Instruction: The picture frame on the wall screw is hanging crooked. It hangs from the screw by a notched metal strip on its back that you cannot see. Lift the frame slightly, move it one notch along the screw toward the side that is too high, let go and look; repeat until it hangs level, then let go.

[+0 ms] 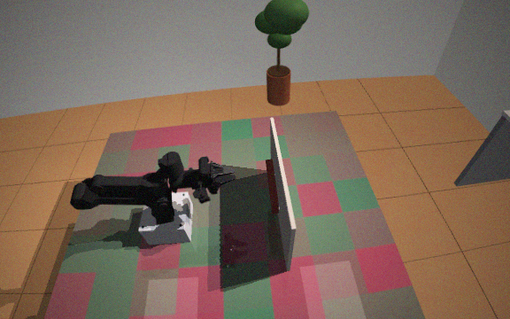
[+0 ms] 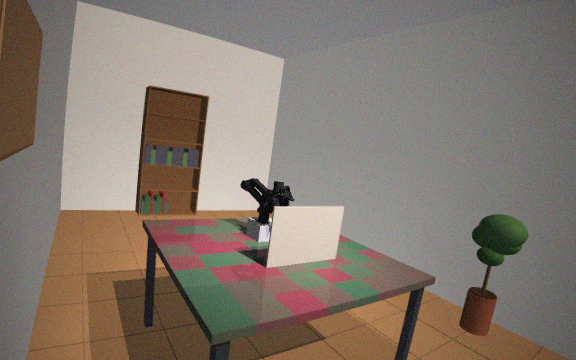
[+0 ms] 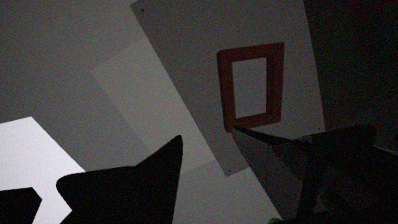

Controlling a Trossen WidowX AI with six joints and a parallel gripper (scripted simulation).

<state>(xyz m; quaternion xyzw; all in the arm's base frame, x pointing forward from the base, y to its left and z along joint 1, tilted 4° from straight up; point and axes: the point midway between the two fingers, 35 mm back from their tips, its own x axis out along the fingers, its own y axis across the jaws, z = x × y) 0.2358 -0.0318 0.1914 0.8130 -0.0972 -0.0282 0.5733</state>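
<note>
My gripper tip is 130 mm short of the picture frame, 110 mm above it and 10 mm to the left of it. From my gripper tip the other things lie so: wall panel: 140 mm ahead, 130 mm below, 30 mm to the right.
</note>
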